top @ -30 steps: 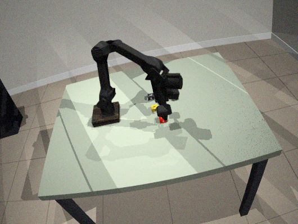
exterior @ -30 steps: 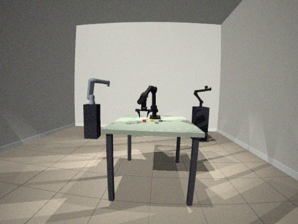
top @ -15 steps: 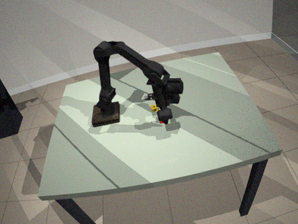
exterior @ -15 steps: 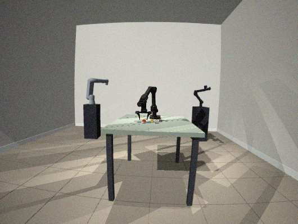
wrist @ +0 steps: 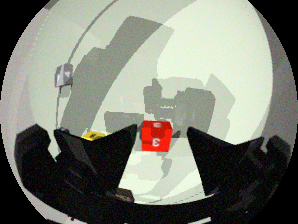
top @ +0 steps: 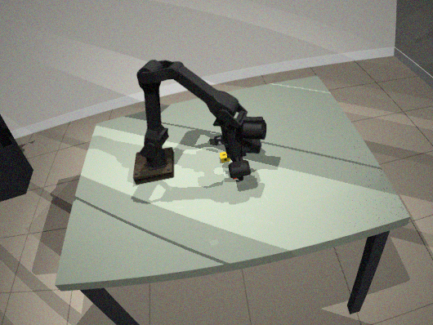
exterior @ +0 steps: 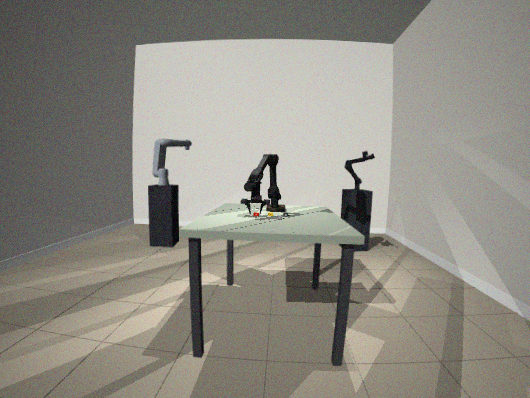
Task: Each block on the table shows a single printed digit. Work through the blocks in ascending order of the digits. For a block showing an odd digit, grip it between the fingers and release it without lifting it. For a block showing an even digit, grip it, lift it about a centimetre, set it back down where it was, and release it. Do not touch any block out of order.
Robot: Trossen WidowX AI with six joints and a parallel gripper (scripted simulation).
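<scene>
My gripper tip is now 3 cm past the black block and 21 cm to the right of it. From my gripper tip the other things lie so: yellow block (3 cm behind, 10 cm to the left); red block (1 cm behind, 1 cm to the left).
</scene>
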